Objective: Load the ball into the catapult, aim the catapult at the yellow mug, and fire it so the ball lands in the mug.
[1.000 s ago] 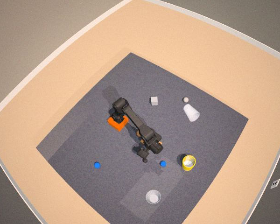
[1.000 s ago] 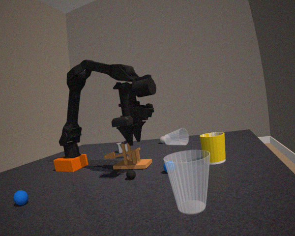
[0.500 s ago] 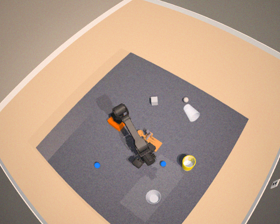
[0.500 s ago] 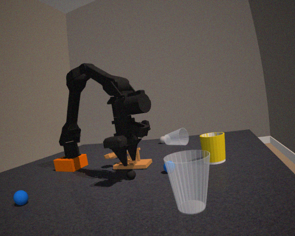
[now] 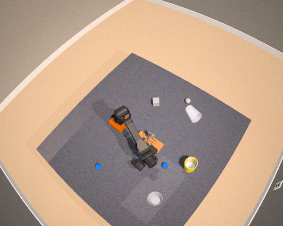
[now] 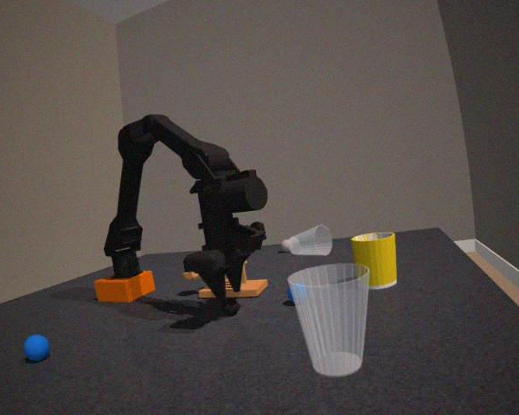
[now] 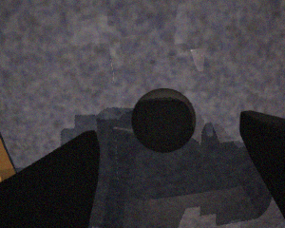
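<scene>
My gripper tip is now 2 cm above the black ball. Round my gripper tip: blue ball (27 cm behind, 24 cm to the right, 1 cm below); yellow mug (27 cm ahead, 14 cm to the left, 1 cm below); wooden catapult (9 cm behind, 16 cm to the left, 2 cm above).
</scene>
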